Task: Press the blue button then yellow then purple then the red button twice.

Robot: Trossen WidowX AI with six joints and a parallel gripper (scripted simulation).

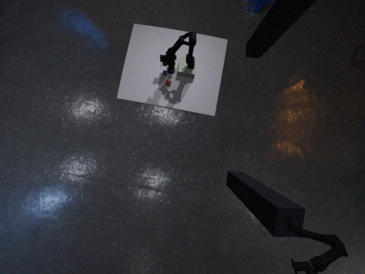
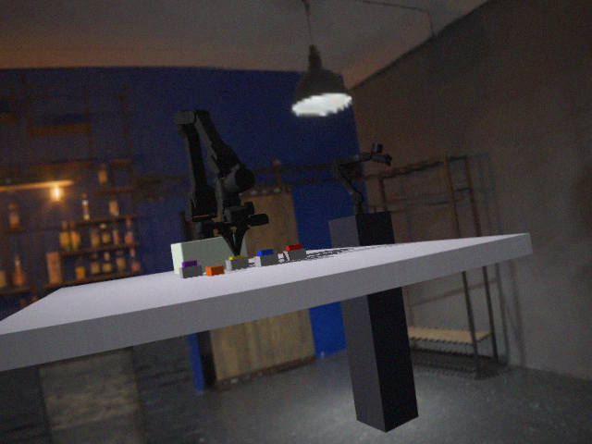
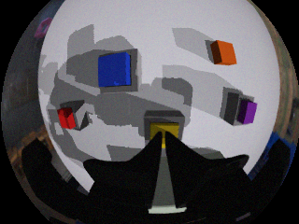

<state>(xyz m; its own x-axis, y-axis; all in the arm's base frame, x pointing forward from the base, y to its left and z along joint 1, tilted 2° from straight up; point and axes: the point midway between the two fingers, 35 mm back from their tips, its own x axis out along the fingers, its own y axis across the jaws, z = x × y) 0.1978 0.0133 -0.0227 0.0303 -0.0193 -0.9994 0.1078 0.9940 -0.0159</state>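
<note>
The yellow button is 10 mm below my gripper tip. Also, from my gripper tip: purple button (10 mm ahead, 130 mm to the right); orange block (100 mm ahead, 100 mm to the right, 20 mm below); blue button (80 mm ahead, 40 mm to the left).
</note>
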